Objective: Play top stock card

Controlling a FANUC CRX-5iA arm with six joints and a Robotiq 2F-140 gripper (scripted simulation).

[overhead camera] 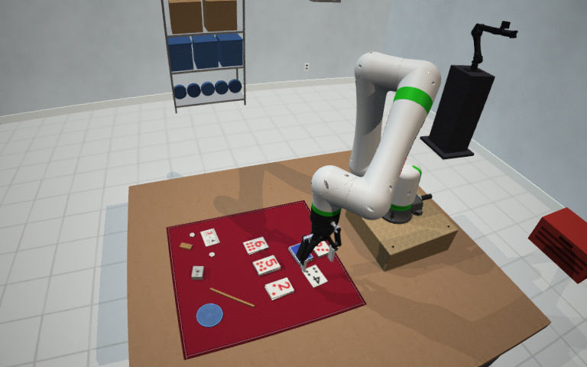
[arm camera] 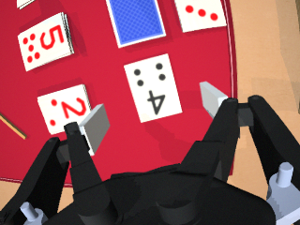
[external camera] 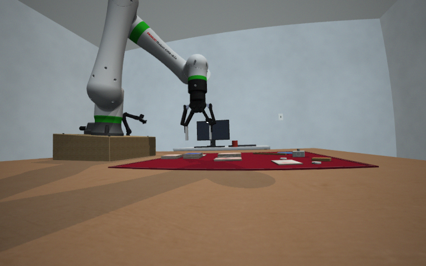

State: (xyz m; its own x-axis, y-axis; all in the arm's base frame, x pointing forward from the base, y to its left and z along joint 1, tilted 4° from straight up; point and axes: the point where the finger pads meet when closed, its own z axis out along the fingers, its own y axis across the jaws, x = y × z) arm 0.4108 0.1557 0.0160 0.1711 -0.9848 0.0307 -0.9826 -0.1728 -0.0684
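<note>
Right now my hand is 20 cm short of the red card cloth, 11 cm to the left of it and 11 cm above it. The rest, counted from my hand: grey box 42 cm ahead, 11 cm to the right, 8 cm below; then wooden stick 32 cm ahead, 2 cm to the left, 9 cm below.
</note>
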